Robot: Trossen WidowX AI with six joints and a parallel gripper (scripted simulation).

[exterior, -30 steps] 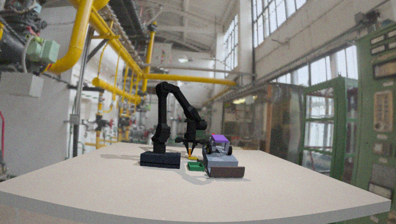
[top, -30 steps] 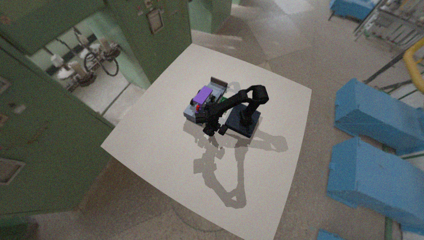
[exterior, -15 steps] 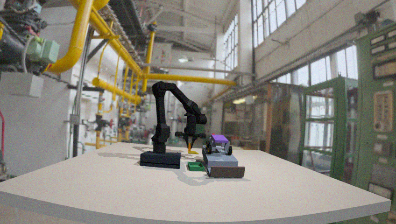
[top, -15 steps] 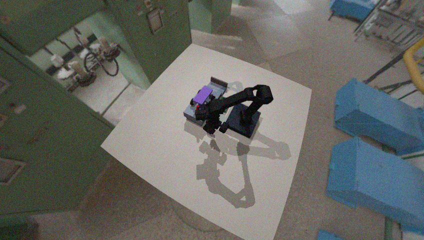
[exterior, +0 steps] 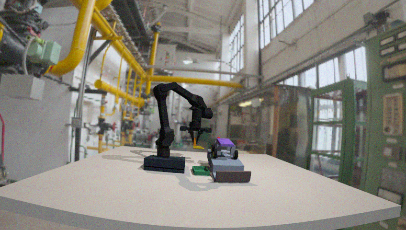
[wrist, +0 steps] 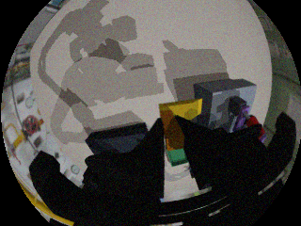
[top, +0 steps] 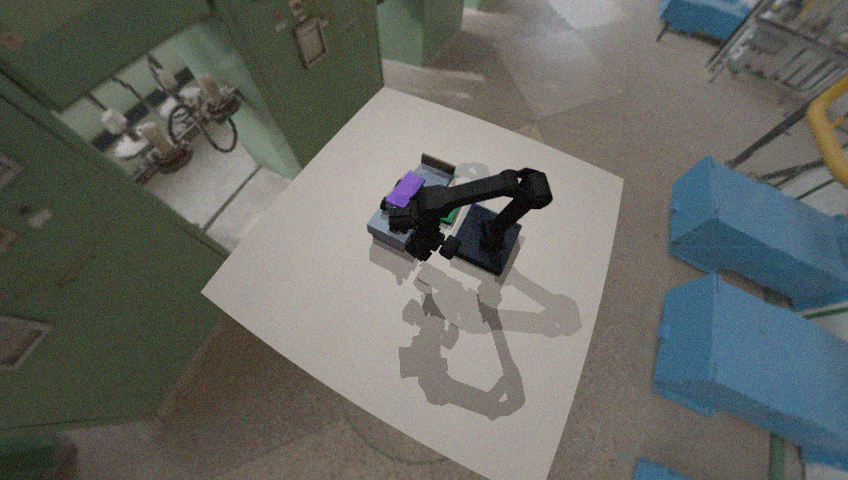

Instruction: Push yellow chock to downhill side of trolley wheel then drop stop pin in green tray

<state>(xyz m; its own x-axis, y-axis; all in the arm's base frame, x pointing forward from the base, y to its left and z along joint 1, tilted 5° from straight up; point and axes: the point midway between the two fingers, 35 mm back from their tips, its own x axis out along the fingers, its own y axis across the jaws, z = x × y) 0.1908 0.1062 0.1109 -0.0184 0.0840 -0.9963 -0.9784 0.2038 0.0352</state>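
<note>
The stop pin lies 13 cm ahead of my gripper tip, 5 cm to the right of it and 1 cm above it. Also, from my gripper tip: trolley: 14 cm ahead, 15 cm to the right, 1 cm below; tray: 23 cm to the right, 13 cm below; yellow chock: 2 cm ahead, 1 cm to the right, 1 cm below.
</note>
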